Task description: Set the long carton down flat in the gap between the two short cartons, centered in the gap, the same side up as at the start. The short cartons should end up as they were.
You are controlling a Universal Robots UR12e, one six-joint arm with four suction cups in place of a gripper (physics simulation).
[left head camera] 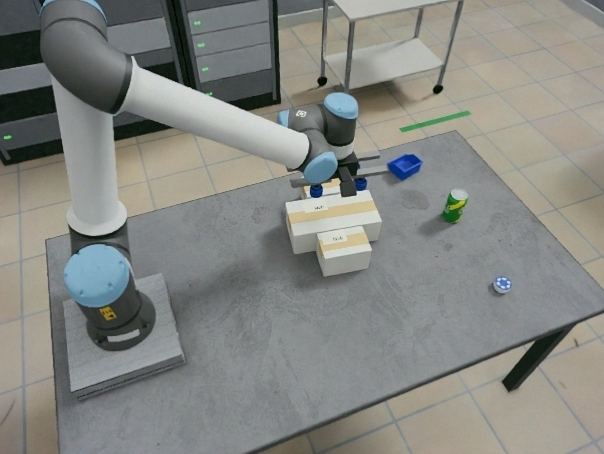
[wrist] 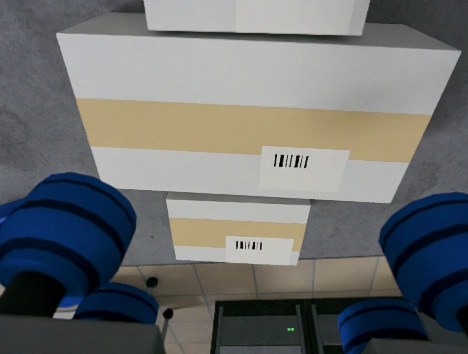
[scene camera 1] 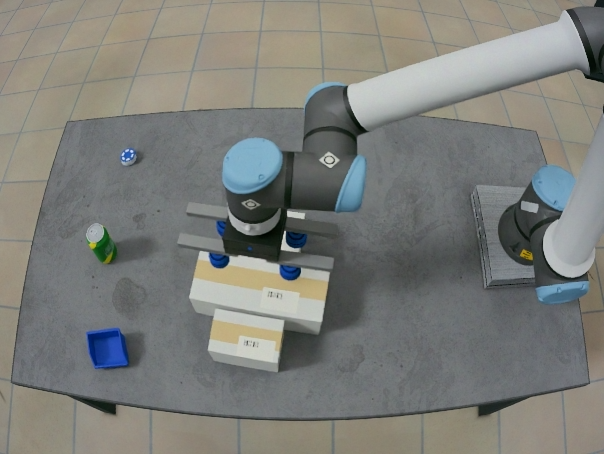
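Seen in the pictures: hand at its tool point: (left head camera: 335, 181) (wrist: 252, 274); arm's base at its link origin: (left head camera: 122, 320) (scene camera 1: 524, 235).
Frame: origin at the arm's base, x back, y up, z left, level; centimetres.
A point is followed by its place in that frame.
Note:
The long white carton (left head camera: 332, 220) {x -71.1, y 3.9, z 10.8 cm} (scene camera 1: 260, 287) {x -72.4, y 3.9, z 16.0 cm} (wrist: 250, 75) {x -72.2, y 3.9, z 9.4 cm} lies flat between the two short cartons, tan tape and barcode label up. Its ends reach past theirs. One short carton (left head camera: 345, 252) {x -69.7, y 3.9, z -2.9 cm} (scene camera 1: 296, 216) {x -64.6, y 3.8, z -2.0 cm} (wrist: 257, 15) {x -71.3, y 3.9, z 5.3 cm} stands on one long side, partly hidden by the gripper in scene camera 1. The other short carton (left head camera: 322, 189) (scene camera 1: 245, 340) {x -75.4, y 3.9, z 28.8 cm} (wrist: 237, 230) {x -75.2, y 3.9, z 26.9 cm} stands on the opposite side, mostly hidden in the left head view. Whether the sides touch I cannot tell. My suction gripper (left head camera: 338, 187) {x -72.4, y 18.7, z 13.9 cm} (scene camera 1: 255, 251) {x -72.4, y 18.7, z 13.9 cm} is open, its blue cups above the cartons, holding none.
A green can (left head camera: 455, 206) {x -113.6, y 3.0, z 2.3 cm} (scene camera 1: 102, 244) {x -113.7, y 4.3, z 7.0 cm} and a blue bin (left head camera: 405, 166) {x -113.0, y -5.6, z 33.6 cm} (scene camera 1: 108, 348) {x -112.3, y -5.5, z 32.0 cm} stand on the grey table (left head camera: 240, 320) {x -32.5, y -6.3, z -8.6 cm} (scene camera 1: 400, 350) {x -39.0, y -6.3, z 28.8 cm}. A blue-and-white round piece (left head camera: 502, 284) {x -114.4, y -4.0, z -27.1 cm} (scene camera 1: 128, 156) {x -114.5, y -4.0, z -26.3 cm} lies near one end. The arm's base is at the opposite end.

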